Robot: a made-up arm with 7 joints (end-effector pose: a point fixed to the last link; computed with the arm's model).
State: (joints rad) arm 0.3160 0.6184 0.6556 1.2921 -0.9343 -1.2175 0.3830
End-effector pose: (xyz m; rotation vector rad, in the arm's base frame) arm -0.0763 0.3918 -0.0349 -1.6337 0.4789 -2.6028
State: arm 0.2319 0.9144 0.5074 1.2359 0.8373 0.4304 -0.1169
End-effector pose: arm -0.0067 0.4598 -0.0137 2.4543 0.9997 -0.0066
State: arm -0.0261 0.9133 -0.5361 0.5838 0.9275 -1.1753 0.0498
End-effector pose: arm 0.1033 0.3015 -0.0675 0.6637 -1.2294 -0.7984
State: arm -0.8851 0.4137 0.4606 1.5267 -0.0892 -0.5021 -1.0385
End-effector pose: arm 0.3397 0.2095 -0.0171 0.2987 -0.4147 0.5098
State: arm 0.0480 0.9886 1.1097 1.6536 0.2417 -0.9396 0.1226
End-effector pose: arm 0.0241 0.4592 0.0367 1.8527 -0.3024 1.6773
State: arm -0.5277 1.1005 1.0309 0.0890 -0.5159 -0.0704 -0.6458
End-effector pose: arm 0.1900 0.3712 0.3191 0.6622 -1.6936 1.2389
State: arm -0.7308 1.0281 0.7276 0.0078 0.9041 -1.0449 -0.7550
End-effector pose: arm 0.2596 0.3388 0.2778 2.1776 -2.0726 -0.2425
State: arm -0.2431 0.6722 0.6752 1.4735 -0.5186 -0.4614 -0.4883
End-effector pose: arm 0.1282 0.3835 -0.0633 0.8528 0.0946 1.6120
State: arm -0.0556 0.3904 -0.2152 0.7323 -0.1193 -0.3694 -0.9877
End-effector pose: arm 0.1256 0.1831 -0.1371 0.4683 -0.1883 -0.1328
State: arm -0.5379 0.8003 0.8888 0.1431 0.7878 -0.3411 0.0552
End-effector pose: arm 0.2590 0.3668 0.2013 1.9115 -1.6334 1.4888
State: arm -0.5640 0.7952 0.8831 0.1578 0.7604 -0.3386 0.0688
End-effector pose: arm 0.2629 0.3654 0.2038 1.8534 -1.6323 1.5456
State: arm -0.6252 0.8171 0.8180 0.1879 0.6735 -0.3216 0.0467
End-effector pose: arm 0.2761 0.3577 0.2172 1.7156 -1.6478 1.5639
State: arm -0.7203 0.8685 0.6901 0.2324 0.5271 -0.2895 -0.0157
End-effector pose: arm 0.2952 0.3432 0.2419 1.5213 -1.6719 1.5108
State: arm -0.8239 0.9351 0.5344 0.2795 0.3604 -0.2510 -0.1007
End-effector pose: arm 0.3111 0.3264 0.2698 1.3474 -1.6852 1.3900
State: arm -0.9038 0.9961 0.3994 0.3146 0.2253 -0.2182 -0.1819
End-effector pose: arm 0.3194 0.3133 0.2909 1.2464 -1.6816 1.2522
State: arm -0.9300 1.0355 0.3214 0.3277 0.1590 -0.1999 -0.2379
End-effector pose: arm 0.3218 0.3074 0.2980 1.2285 -1.6671 1.1425
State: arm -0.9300 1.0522 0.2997 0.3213 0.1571 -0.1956 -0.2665
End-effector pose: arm 0.3213 0.3057 0.2995 1.2524 -1.6696 1.0846
